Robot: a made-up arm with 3 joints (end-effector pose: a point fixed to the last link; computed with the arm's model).
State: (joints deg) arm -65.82 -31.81 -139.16
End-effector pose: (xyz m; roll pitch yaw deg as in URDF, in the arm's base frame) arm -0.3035 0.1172 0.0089 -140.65 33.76 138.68
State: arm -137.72 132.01 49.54
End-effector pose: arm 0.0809 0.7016 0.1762 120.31 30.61 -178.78
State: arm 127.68 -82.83 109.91
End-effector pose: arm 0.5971 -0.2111 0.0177 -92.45 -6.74 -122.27
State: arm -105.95 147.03 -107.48
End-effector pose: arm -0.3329 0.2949 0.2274 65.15 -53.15 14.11
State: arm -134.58 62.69 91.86
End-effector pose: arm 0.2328 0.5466 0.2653 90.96 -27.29 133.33
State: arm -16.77 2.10 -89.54
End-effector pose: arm -0.2325 -0.1000 0.2178 77.65 87.85 60.87
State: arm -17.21 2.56 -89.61
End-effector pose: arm -0.2334 -0.0987 0.2186 81.34 87.41 64.12
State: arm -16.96 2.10 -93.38
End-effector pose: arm -0.2309 -0.0994 0.2057 148.12 86.02 131.22
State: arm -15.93 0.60 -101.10
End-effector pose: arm -0.2275 -0.1024 0.1777 176.89 78.88 161.01
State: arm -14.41 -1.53 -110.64
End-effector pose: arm -0.2276 -0.1078 0.1425 -175.67 69.31 169.64
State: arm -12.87 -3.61 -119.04
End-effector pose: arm -0.2317 -0.1145 0.1119 -172.59 60.76 173.60
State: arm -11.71 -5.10 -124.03
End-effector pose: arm -0.2355 -0.1204 0.0938 -170.94 55.64 175.79
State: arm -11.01 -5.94 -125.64
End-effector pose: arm -0.2364 -0.1243 0.0873 -169.88 53.93 177.20
